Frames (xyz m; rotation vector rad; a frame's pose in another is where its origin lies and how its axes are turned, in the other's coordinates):
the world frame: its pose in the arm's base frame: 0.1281 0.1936 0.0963 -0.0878 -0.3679 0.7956
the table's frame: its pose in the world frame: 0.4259 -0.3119 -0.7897 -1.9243 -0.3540 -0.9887
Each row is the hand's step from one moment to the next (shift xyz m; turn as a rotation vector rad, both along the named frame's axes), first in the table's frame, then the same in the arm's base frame.
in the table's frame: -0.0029 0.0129 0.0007 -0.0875 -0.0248 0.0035
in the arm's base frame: 0.0116 0.0008 -0.0064 -0.0450 -0.0256 -0.0749
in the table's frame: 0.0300 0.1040 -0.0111 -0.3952 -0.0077 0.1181
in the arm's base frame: 0.1086 0.0068 0.0025 -0.1190 -0.0103 -0.3949
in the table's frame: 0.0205 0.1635 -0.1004 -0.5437 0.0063 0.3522
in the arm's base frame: 0.1773 -0.0761 0.0023 -0.1770 0.1670 -0.6004
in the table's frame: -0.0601 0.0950 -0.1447 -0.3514 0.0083 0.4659
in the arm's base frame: 0.0995 -0.1483 -0.0411 -0.1474 0.3342 -0.4552
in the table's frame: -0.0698 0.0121 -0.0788 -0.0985 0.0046 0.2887
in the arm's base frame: 0.0074 -0.0953 -0.0458 -0.0638 0.2438 -0.1720
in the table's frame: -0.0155 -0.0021 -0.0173 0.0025 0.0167 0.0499
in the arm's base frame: -0.0030 -0.0213 -0.0089 0.0088 0.0494 -0.0161
